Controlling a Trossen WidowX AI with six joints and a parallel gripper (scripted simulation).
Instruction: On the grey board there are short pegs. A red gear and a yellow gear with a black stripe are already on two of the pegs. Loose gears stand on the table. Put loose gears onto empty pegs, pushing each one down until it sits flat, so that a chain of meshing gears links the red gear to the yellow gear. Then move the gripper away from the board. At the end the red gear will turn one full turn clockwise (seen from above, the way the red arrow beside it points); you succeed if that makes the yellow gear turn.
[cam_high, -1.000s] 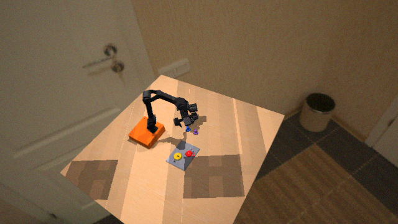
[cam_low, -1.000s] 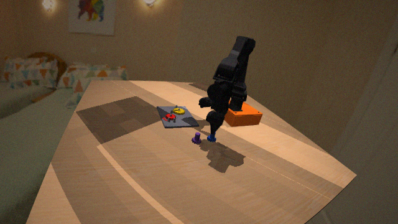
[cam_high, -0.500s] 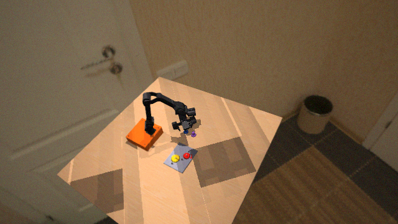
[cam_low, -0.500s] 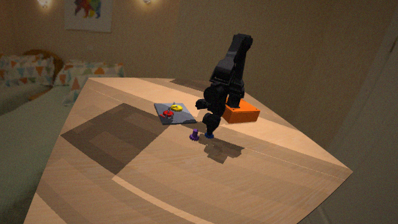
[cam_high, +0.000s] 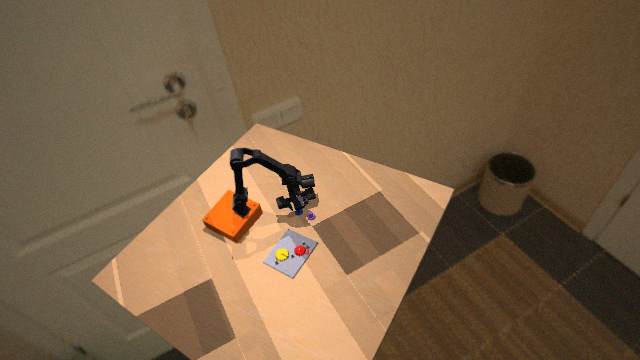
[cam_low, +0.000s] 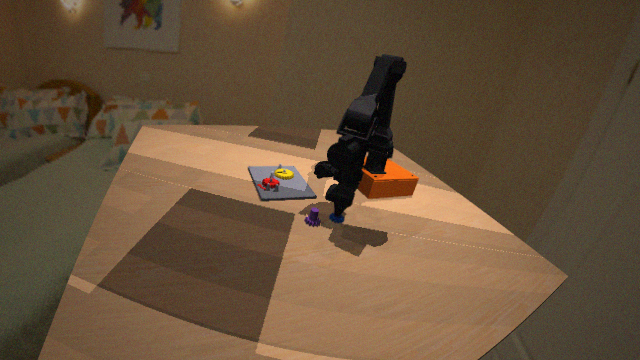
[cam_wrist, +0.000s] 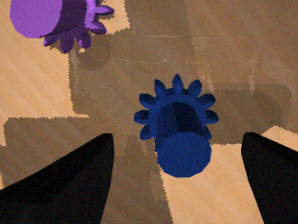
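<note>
Right now the blue gear is 10 mm below my gripper tip. Also, from my gripper tip: yellow gear (90 mm ahead, 240 mm to the right, 10 mm below); then purple gear (70 mm ahead, 10 mm to the left, 10 mm below); then red gear (150 mm ahead, 180 mm to the right, 10 mm below).
</note>
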